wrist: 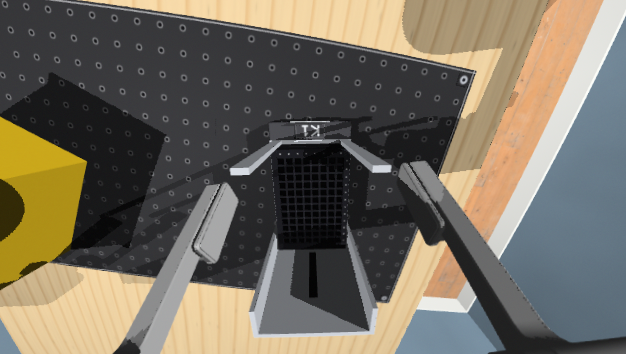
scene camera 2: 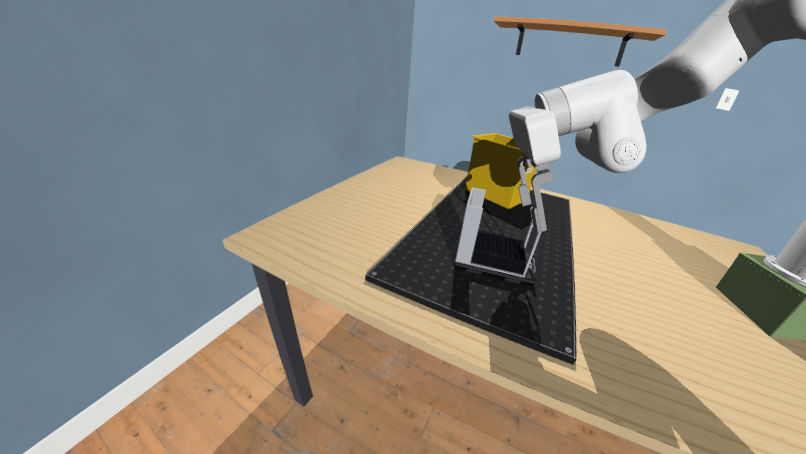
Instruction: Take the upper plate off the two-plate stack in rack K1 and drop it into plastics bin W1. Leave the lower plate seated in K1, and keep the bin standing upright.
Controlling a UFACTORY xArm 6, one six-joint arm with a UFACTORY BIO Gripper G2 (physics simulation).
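Places are measured from the arm's base along level axes (x ahead, y left, z up), in centimetres.
Pixels of known places: end effector, tool point: [wrist: 314, 210] [scene camera 2: 530, 205]; arm's base, origin of the base link: [scene camera 2: 800, 275].
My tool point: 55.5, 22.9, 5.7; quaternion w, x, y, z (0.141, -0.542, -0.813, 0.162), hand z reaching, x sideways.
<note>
Ahead of a thing's pixels: the offset from my tool point to its top centre, as dx, dy, dz. "spot": to the spot under its first point. Level surfaces: height alone.
The black plate stack {+4.4, +1.1, -9.9} [scene camera 2: 499, 248] [wrist: 312, 200] sits low in the grey rack K1 {+3.4, +0.8, -0.5} [scene camera 2: 468, 236] [wrist: 275, 310], with the upper plate's grid of wells facing up. The seam between the two plates is too dark to make out, and the lower plate cannot be told apart. My gripper [scene camera 2: 533, 205] [wrist: 320, 212] is open and empty above the rack. In the wrist view its fingers stand wide apart, one on each side of the stack. The yellow bin W1 {+14.5, -37.3, +3.4} [scene camera 2: 493, 180] [wrist: 45, 200] stands upright behind the rack in the scene view and at the left edge in the wrist view.
The rack and bin stand on a black perforated board {dz -14.6} [scene camera 2: 417, 265] [wrist: 170, 65] on the wooden table {dz -15.9} [scene camera 2: 338, 225]. The rack's tall end panel and its two angled corner posts {spot: -1.3, -4.2, -1.8} [wrist: 250, 162] rise around the stack. The green arm base [scene camera 2: 755, 293] stands at the right.
</note>
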